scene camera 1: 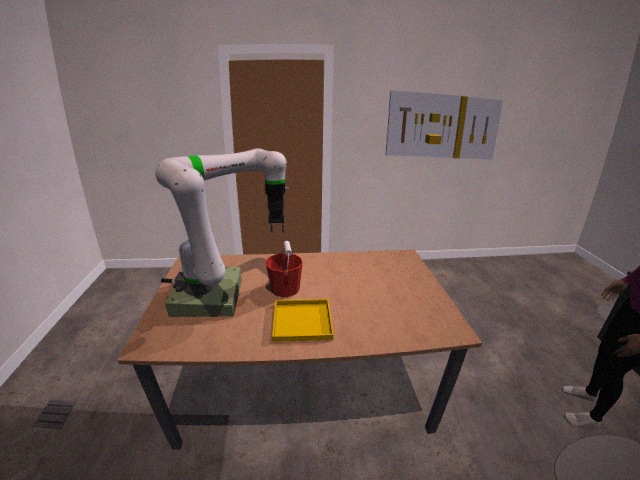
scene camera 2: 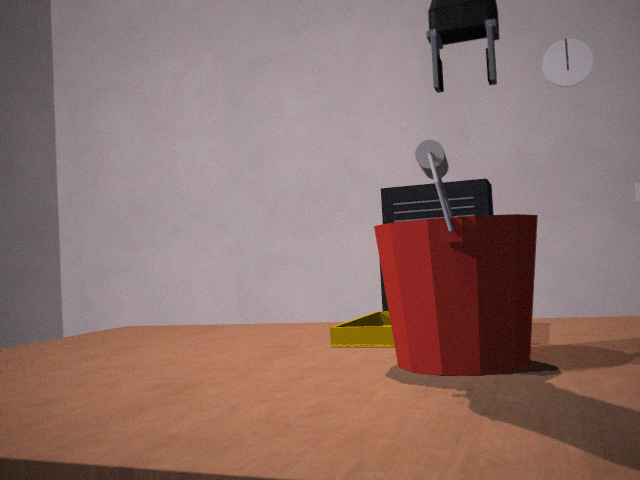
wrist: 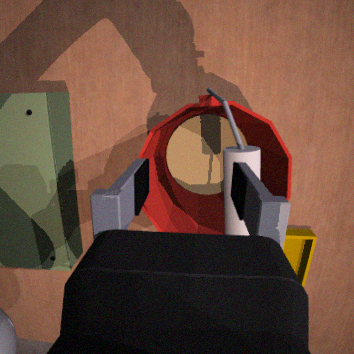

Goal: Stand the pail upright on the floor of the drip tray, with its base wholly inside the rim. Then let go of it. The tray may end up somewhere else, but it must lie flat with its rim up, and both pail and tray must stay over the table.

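Places are measured from the arm's base along level axes (x left, y back, z up), in centimetres.
Pixels of known places: gripper, fingertip midpoint: [scene camera 1: 277, 231] [scene camera 2: 465, 86] [wrist: 189, 177]; arm's base at its link origin: [scene camera 1: 198, 286].
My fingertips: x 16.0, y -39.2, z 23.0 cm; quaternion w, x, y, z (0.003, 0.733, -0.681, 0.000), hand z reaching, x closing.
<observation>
Ahead of a thing's pixels: the offset from my fingertips to its top centre. Level surfaces: height alone.
The red pail [scene camera 1: 284, 276] [scene camera 2: 460, 299] [wrist: 175, 220] stands upright on the table, behind the tray as seen in scene camera 1. Its wire bail is raised and leans a little, with a white cylindrical grip @[dx -4.2, dy -5.1, dz -5.5 cm] [scene camera 1: 287, 247] [scene camera 2: 430, 155] [wrist: 242, 192] above the rim. The yellow drip tray @[dx -30.8, dy -13.2, dz -28.3 cm] [scene camera 1: 302, 338] [scene camera 2: 360, 336] [wrist: 300, 233] lies flat, rim up; the pail hides part of it in scene camera 2. My gripper [scene camera 1: 277, 228] [scene camera 2: 465, 86] [wrist: 189, 177] is open and empty, pointing down above the pail. In the wrist view the grip shows below the fingers, nearer the right finger.
The green base block [scene camera 1: 201, 308] [wrist: 30, 175] of the arm stands on the table @[dz -31.2 cm] [scene camera 1: 382, 310] [scene camera 2: 206, 403] left of the pail and tray. In scene camera 2 a dark panel [scene camera 2: 435, 201] shows behind the pail. A person [scene camera 1: 612, 351] is at the far right, away from the table.
</observation>
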